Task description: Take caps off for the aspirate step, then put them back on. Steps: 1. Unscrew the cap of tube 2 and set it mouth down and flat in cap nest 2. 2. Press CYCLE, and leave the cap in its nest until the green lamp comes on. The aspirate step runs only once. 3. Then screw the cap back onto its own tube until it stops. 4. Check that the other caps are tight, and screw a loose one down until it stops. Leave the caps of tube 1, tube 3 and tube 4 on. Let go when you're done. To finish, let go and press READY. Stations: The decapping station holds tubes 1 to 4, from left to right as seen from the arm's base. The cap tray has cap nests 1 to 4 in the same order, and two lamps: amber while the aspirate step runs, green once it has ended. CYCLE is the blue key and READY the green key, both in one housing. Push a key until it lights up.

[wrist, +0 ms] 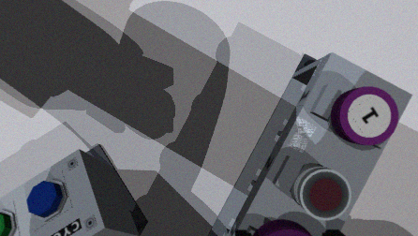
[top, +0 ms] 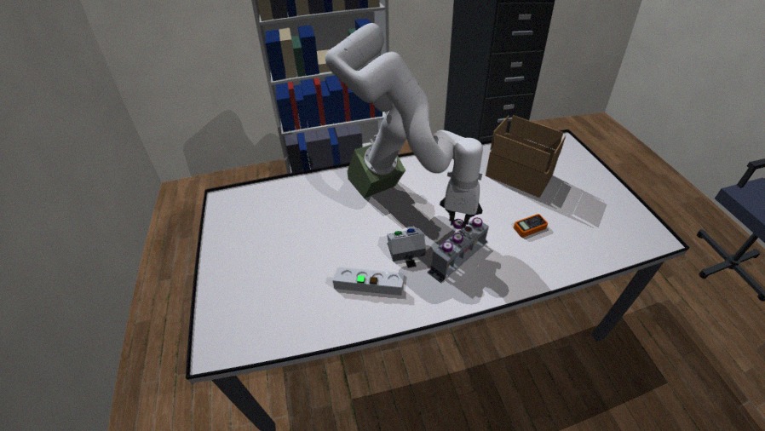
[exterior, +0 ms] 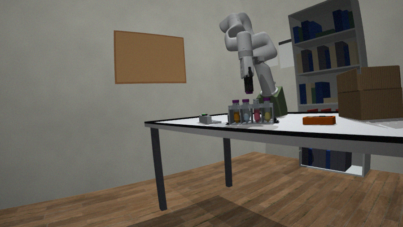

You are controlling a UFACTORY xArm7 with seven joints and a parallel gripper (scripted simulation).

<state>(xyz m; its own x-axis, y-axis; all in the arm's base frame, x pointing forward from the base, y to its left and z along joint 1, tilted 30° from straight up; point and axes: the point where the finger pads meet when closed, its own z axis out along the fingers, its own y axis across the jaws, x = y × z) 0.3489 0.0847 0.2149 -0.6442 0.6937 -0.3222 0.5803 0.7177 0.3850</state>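
The cap marked 1 is 1 cm behind my hand, 9 cm to the left of it and 6 cm below it. Round my hand: blue key (11 cm behind, 11 cm to the right, 11 cm below); then key housing (10 cm behind, 14 cm to the right, 12 cm below); then green key (12 cm behind, 16 cm to the right, 11 cm below).
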